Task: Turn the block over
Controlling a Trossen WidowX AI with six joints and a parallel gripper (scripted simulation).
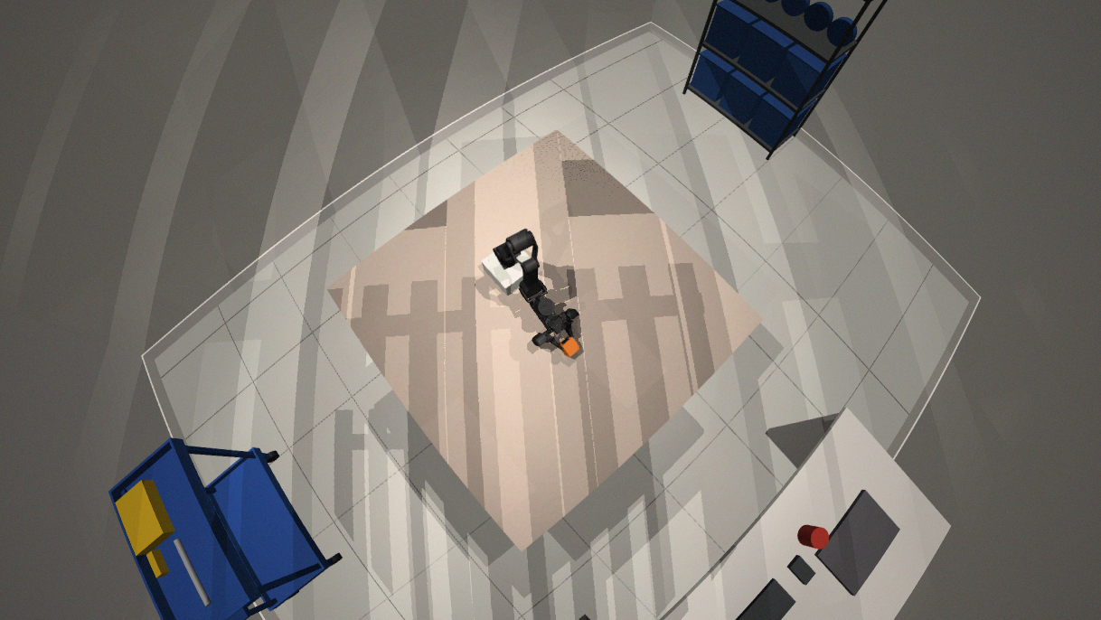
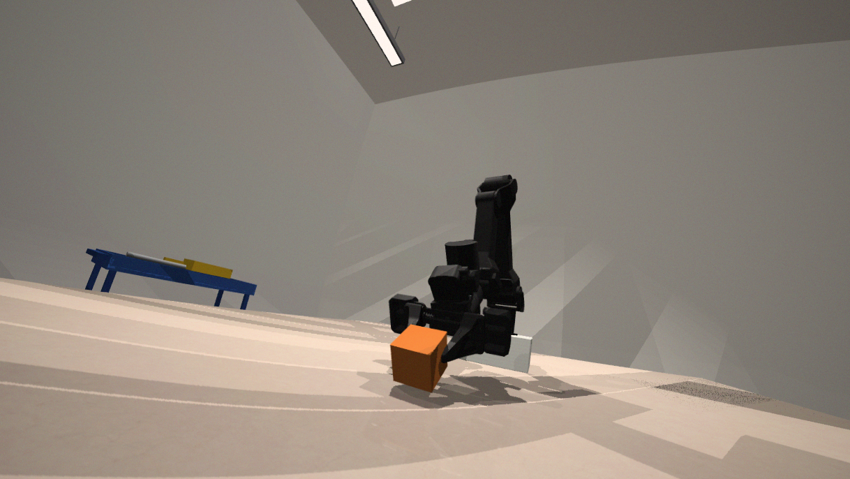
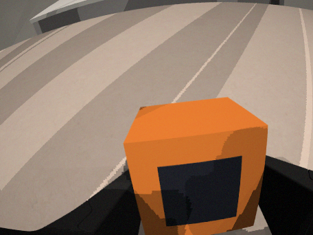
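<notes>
Right now the orange block is 10 mm behind my gripper tip.
</notes>
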